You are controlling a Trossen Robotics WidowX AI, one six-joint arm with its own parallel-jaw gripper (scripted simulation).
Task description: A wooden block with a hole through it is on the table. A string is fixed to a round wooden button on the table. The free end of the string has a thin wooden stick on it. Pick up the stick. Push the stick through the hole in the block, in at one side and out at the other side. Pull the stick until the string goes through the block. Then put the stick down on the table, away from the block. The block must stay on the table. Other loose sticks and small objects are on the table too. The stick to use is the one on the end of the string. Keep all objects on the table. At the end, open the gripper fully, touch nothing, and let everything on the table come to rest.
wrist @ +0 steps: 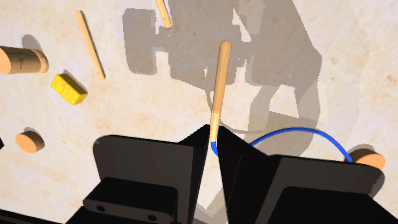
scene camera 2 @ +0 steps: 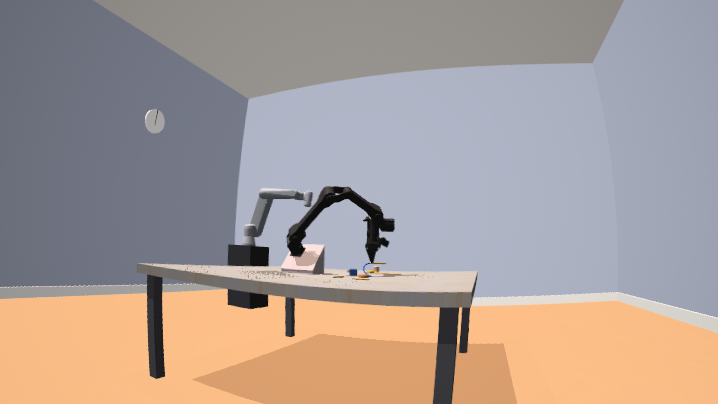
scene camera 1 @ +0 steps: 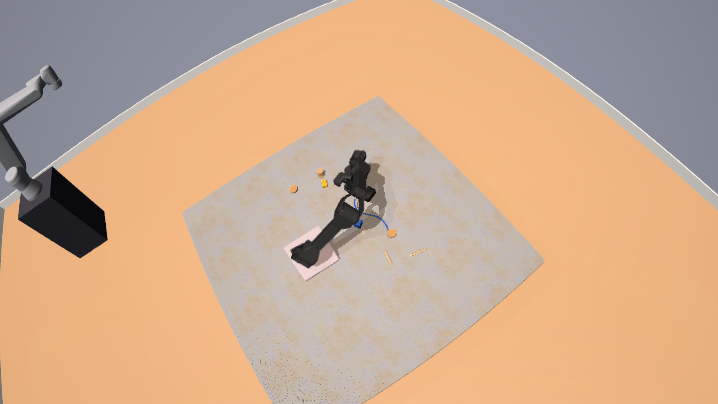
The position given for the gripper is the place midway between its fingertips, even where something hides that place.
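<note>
A thin wooden stick (wrist: 225, 47) is visible, as is the gripper (wrist: 213, 130).
</note>
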